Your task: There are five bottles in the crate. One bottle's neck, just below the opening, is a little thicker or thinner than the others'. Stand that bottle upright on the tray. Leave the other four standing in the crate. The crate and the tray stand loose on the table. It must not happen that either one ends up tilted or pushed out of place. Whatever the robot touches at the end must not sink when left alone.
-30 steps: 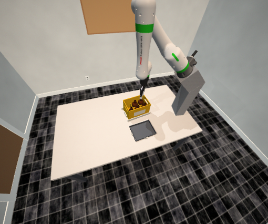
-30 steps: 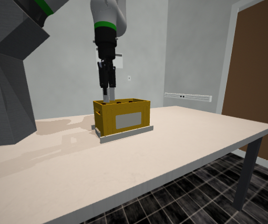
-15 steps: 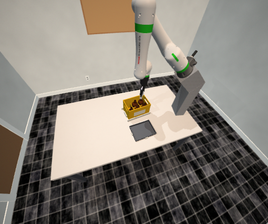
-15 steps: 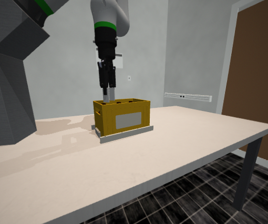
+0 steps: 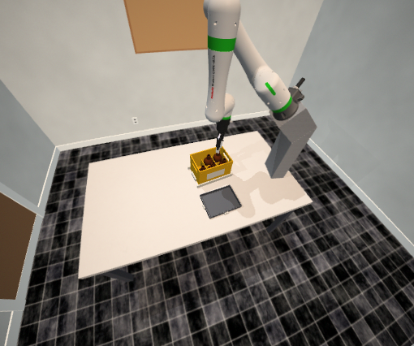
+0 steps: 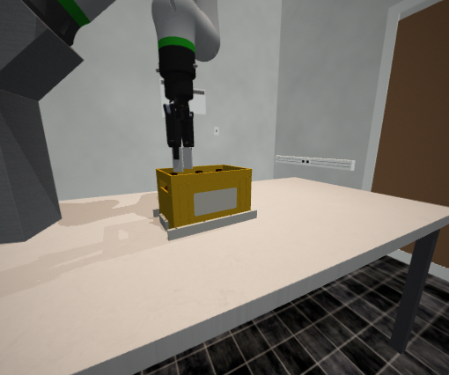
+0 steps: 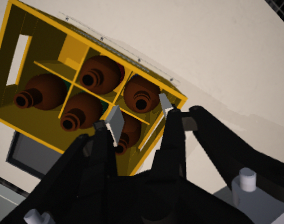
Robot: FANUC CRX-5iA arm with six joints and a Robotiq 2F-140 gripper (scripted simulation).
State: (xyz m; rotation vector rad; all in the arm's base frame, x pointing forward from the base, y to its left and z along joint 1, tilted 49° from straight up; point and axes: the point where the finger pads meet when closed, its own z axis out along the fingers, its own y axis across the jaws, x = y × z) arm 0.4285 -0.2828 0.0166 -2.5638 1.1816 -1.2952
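The crate is 13 cm below my hand, 9 cm ahead of it and 2 cm to the left of it. Round my hand: brown bottle 12 cm below, 11 cm ahead, 7 cm to the left; then dark grey tray 28 cm to the left, 21 cm ahead, 20 cm below.
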